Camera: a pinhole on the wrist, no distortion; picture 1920 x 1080 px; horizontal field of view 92.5 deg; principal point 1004.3 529.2 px. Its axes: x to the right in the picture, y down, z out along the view. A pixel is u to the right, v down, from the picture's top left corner.
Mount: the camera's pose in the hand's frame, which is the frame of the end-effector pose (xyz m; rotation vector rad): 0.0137 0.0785 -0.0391 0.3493 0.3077 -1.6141
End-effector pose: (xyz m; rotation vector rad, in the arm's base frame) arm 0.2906 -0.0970 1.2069 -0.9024 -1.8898 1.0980
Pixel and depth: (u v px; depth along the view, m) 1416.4 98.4 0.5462
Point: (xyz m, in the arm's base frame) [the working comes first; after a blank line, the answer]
In the camera's frame: 0.2449 -0.2560 0.5462

0.0414 -0.5969 1.3249
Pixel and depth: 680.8 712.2 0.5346
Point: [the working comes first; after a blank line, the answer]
In the camera's frame: -0.1882 0.1065 0.5346

-0.2105 -0.1870 1.0289
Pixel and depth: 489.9 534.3 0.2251
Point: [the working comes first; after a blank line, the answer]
In the camera's frame: -0.1260 0.0012 0.2251

0.1164 -0.1262 1.0426
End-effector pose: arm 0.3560 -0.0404 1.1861 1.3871 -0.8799 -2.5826
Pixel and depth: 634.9 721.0 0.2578
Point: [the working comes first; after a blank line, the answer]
In the camera's frame: -0.1036 0.0538 0.2578

0.1180 -0.0087 1.2749
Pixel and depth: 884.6 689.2 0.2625
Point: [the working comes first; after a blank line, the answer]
In the camera's frame: -0.0342 0.0457 0.2625

0.1564 0.0385 1.2403
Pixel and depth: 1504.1 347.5 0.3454
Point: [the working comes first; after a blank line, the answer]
In the camera's frame: 0.1878 -0.0683 0.3454

0.2886 0.2641 1.2118
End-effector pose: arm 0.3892 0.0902 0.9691 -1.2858 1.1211 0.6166
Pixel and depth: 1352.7 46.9 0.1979
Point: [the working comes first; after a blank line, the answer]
In the camera's frame: 0.0750 -0.1039 0.1979

0.4375 0.2024 1.0768
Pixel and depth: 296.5 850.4 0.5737
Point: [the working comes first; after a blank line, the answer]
In the camera's frame: -0.4419 0.2005 0.5737

0.4662 0.7311 0.6070
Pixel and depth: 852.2 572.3 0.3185
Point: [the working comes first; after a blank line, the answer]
In the camera's frame: -0.0527 0.0149 0.3185

0.4811 0.3452 0.9262
